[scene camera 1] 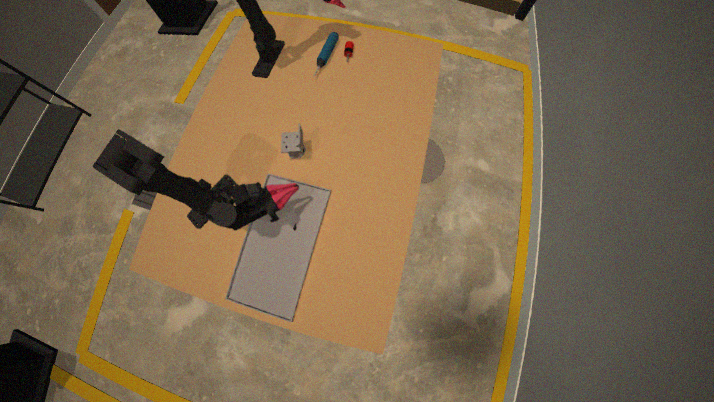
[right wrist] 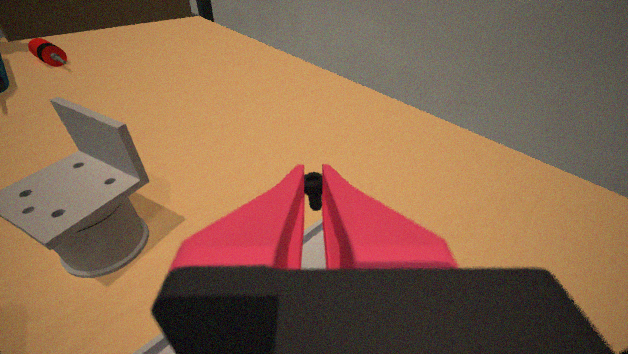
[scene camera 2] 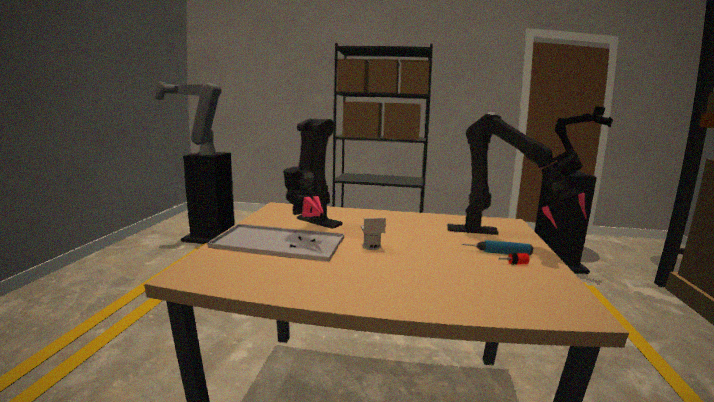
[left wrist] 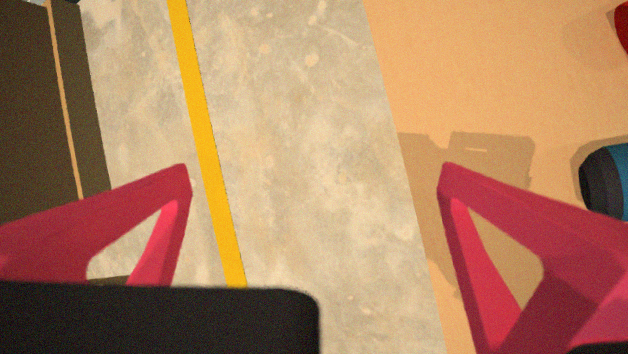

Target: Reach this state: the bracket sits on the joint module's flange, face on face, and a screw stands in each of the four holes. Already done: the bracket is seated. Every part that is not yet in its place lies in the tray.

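Frame: origin at the left arm's base, x ahead, y left, z up, level; centimetres.
Where they show: left gripper, between the fingertips: [scene camera 2: 571, 223] [left wrist: 314, 177]; right gripper, between the fingertips: [scene camera 1: 297, 185] [right wrist: 313, 176] [scene camera 2: 321, 213]; left arm's base, origin of its link: [scene camera 1: 269, 58] [scene camera 2: 472, 230]; right arm's base, origin of its link: [scene camera 2: 319, 221].
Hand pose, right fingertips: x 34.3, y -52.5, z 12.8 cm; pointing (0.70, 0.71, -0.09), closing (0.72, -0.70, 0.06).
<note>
Things, the pixels of their top centre, and the offset from my right fingertips. "pt": a spot on its surface instead. Level surfaces: height alone.
- round joint module, centre of its top: [right wrist: 70, 189] [scene camera 1: 292, 141] [scene camera 2: 372, 228] dx -8.5, dy +15.2, dz -6.5 cm
- black screw, centre of its top: [right wrist: 315, 177] dx -0.1, dy -0.3, dz +0.2 cm
- tray, centre of its top: [scene camera 1: 277, 244] [scene camera 2: 277, 238] dx -3.9, dy -16.6, dz -11.2 cm
- blue screwdriver, a spot on its surface: [scene camera 2: 507, 247] [scene camera 1: 331, 48] pt dx -9.2, dy +60.5, dz -9.9 cm
- short red screwdriver, centre of its top: [right wrist: 46, 44] [scene camera 2: 513, 253] [scene camera 1: 348, 49] dx -2.6, dy +61.0, dz -9.4 cm
- table, height of its surface: dz -12.8 cm
The grey L-shaped bracket [scene camera 1: 291, 142] [scene camera 2: 374, 225] [right wrist: 75, 187] sits flat on the round joint module [scene camera 2: 372, 241] [right wrist: 107, 242], its other leg upright. The holes seen in the right wrist view look empty. My right gripper [scene camera 1: 298, 187] [scene camera 2: 313, 215] [right wrist: 313, 176] is shut on a black screw [right wrist: 314, 189], held upright at the fingertips above the tray's end nearest the module. The tray [scene camera 1: 270, 280] [scene camera 2: 240, 242] holds loose black screws; one screw [scene camera 1: 295, 227] [scene camera 2: 292, 246] shows clearly, others are partly hidden by arm or shadow. My left gripper [scene camera 2: 566, 212] [left wrist: 314, 177] is open and empty, beyond the table's edge.
A blue screwdriver [scene camera 1: 328, 49] [scene camera 2: 507, 247] and a short red screwdriver [scene camera 1: 349, 49] [scene camera 2: 519, 258] [right wrist: 47, 52] lie on the table [scene camera 1: 370, 200] [scene camera 2: 400, 290] near the left arm. A shelf rack [scene camera 2: 382, 94] stands behind the table.
</note>
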